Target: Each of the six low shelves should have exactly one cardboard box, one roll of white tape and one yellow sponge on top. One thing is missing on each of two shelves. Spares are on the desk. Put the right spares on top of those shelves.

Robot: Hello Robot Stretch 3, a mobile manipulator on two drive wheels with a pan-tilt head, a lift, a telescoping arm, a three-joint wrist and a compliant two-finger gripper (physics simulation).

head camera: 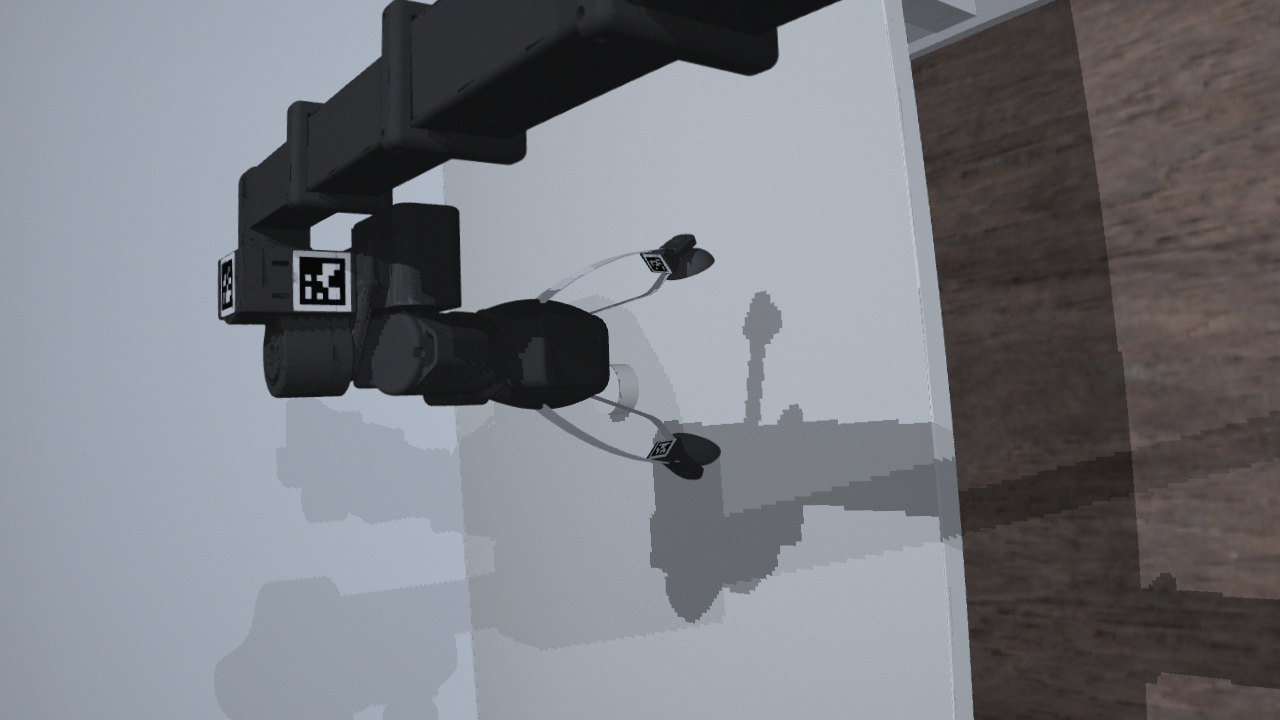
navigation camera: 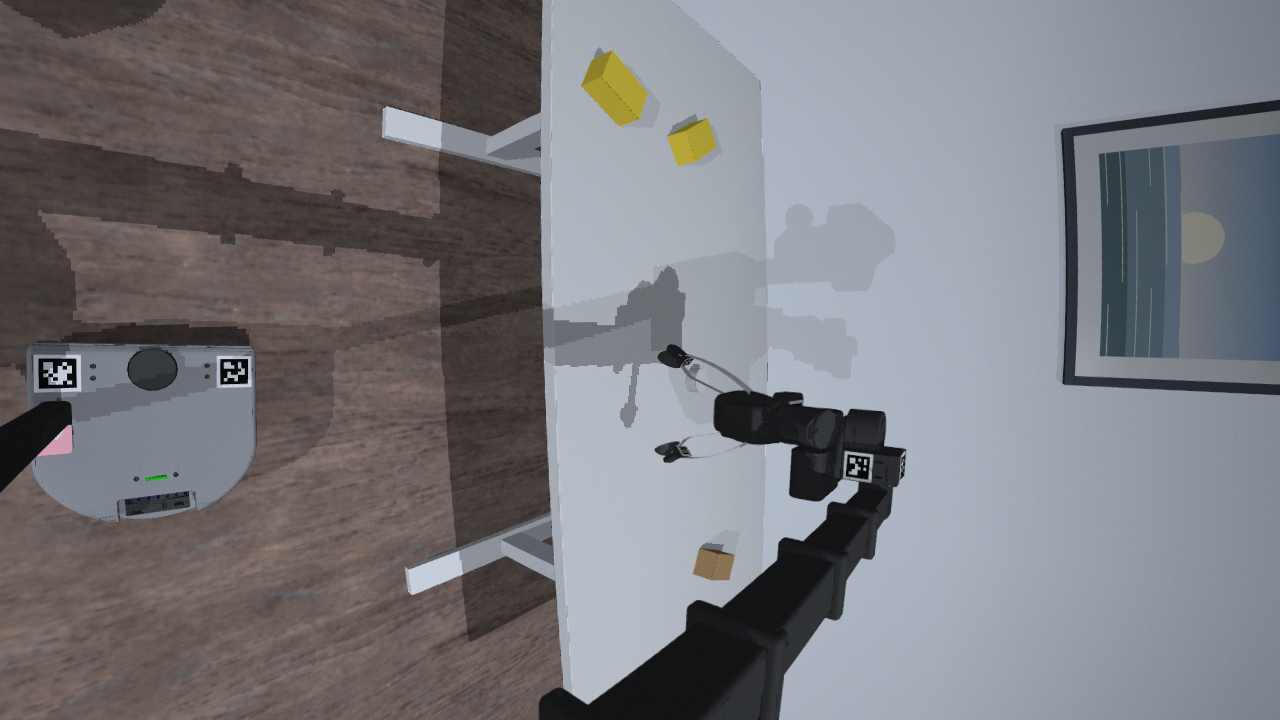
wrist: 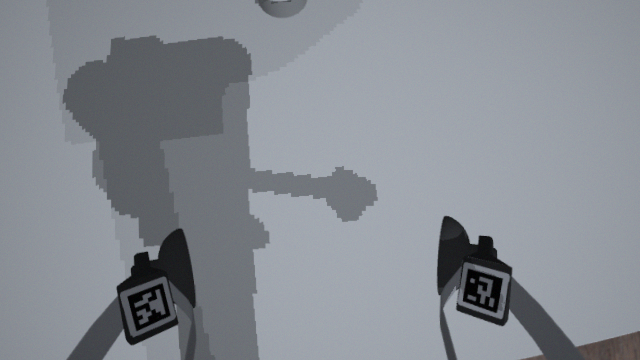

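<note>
My gripper (head camera: 691, 356) (navigation camera: 670, 403) (wrist: 315, 250) is open, with its fingers wide apart over the white desk (head camera: 805, 197) (navigation camera: 617, 501) (wrist: 540, 125). A roll of white tape (head camera: 623, 386) shows partly behind the gripper body in the head view; the edge of the tape roll (wrist: 283, 10) is at the top of the wrist view, ahead of the fingers. In the navigation view a large yellow block (navigation camera: 615, 87) and a smaller yellow sponge (navigation camera: 691, 141) lie at the desk's far end. A small cardboard box (navigation camera: 713, 564) sits near the arm. The low shelves do not show.
A wall with a framed picture (navigation camera: 1082, 259) rises behind the desk. My arm (head camera: 528, 80) (navigation camera: 751, 617) reaches over the desk. The wheeled base (navigation camera: 179, 429) stands on the wooden floor before the desk. Desk legs (navigation camera: 413, 127) (navigation camera: 438, 573) stick out toward the base.
</note>
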